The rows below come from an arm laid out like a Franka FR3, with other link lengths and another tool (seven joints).
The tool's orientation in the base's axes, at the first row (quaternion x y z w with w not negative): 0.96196, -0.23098, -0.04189, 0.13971
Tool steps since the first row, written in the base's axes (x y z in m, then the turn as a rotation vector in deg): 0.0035, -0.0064, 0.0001, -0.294, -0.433, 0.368; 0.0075, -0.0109, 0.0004, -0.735, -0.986, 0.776; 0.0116, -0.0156, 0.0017, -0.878, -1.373, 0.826; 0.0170, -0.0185, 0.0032, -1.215, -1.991, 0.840; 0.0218, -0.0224, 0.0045, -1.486, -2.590, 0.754; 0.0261, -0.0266, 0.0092, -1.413, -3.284, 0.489; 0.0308, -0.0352, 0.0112, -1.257, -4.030, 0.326; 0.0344, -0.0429, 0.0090, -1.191, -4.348, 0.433; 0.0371, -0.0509, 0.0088, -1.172, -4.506, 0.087; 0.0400, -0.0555, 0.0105, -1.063, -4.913, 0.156
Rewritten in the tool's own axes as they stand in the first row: 0.0060, 0.0040, 0.0010, -0.070, 0.603, -0.202; 0.0116, 0.0062, 0.0012, -0.217, 1.384, -0.390; 0.0174, 0.0088, 0.0006, -0.168, 1.791, -0.321; 0.0235, 0.0094, -0.0009, -0.186, 2.469, -0.131; 0.0295, 0.0110, -0.0019, -0.153, 3.073, 0.140; 0.0352, 0.0141, -0.0060, 0.233, 3.558, 0.556; 0.0433, 0.0200, -0.0064, 0.714, 4.080, 0.876; 0.0500, 0.0244, -0.0029, 0.916, 4.354, 0.843; 0.0561, 0.0300, -0.0011, 1.011, 4.381, 1.211; 0.0607, 0.0331, -0.0020, 1.292, 4.702, 1.230
